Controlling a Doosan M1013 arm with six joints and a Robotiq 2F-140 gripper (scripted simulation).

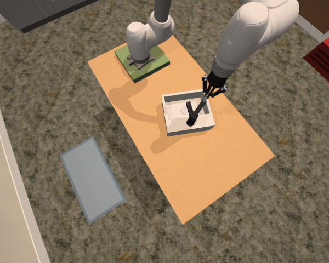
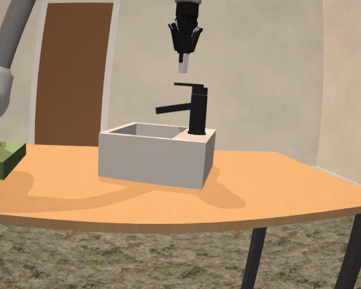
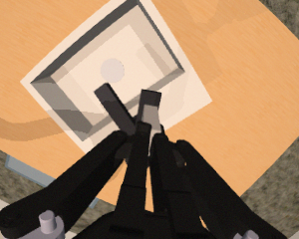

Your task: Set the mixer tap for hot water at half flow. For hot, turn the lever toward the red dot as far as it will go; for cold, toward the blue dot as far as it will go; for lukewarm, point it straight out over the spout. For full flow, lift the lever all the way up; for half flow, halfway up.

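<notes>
Right now my hand is 7 cm above the lever, 3 cm to the left of it and 1 cm short of it. Also, from my hand: black mixer tap (11 cm below, 6 cm to the right, 1 cm ahead); then white basin (30 cm below, 8 cm behind, 3 cm to the right).
</notes>
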